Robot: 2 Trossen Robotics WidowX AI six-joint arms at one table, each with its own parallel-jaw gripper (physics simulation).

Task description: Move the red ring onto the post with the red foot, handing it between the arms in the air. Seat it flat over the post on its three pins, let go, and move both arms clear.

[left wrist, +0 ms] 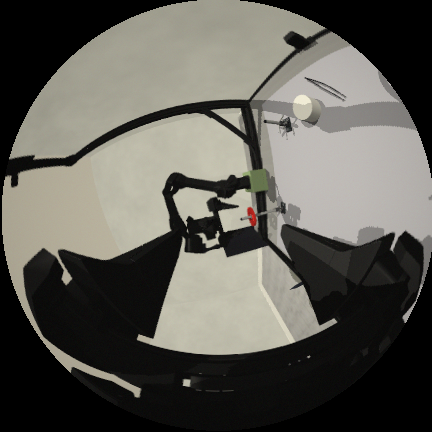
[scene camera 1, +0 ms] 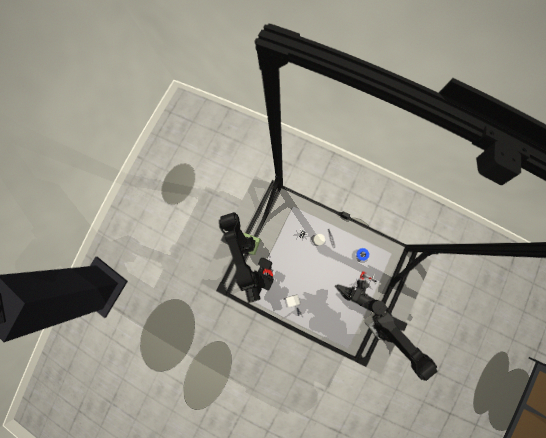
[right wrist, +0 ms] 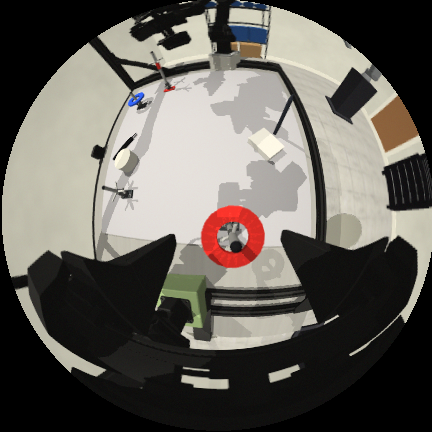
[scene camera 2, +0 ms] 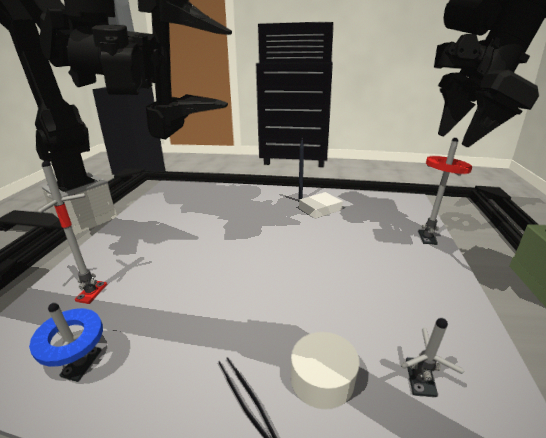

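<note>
The red ring sits near the top of a tall grey post with a black foot. My right gripper is open and empty, pointing down just above the ring and the post's tip; in the right wrist view the ring shows between and beyond its fingertips. My left gripper is open and empty, held high and level over the left side of the table in scene camera 2. The post with the red foot stands there, with a red band, thin pins near its top and no ring.
A blue ring sits on a short post near the red foot. A cream cylinder, black tweezers and a short pinned post stand or lie nearer scene camera 2. A cream block lies beside a thin dark rod.
</note>
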